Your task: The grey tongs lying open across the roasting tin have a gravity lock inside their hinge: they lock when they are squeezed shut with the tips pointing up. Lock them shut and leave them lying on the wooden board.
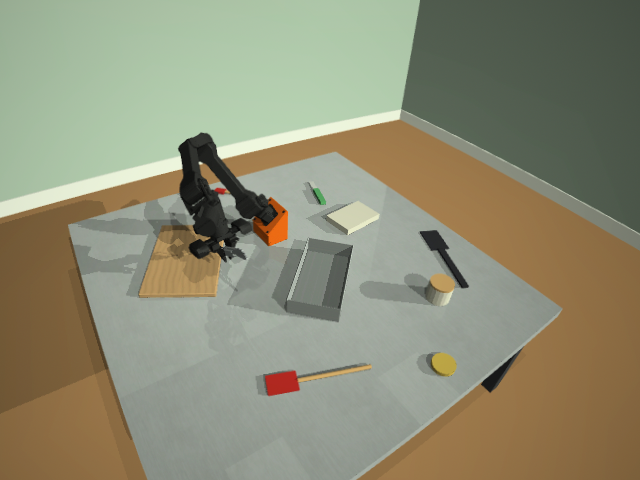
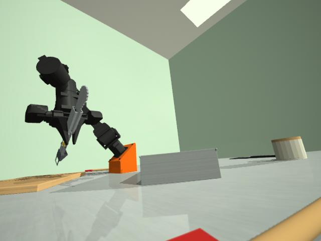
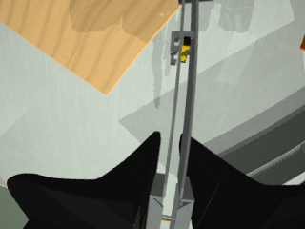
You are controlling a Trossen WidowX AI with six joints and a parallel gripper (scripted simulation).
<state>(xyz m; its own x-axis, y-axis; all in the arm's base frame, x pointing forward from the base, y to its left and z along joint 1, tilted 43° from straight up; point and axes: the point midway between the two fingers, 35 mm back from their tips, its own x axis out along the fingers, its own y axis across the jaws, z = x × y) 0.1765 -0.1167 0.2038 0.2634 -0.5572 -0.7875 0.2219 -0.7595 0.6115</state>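
My gripper tip is now 5 cm past the yellow lock piece, 1 cm to the left of it and 1 cm below it. From my gripper tip the other things lie so: grey roasting tin 12 cm ahead, 27 cm to the left, 8 cm below; red spatula 42 cm ahead, 6 cm to the left, 10 cm below; wooden board 18 cm behind, 9 cm to the right, 10 cm below.
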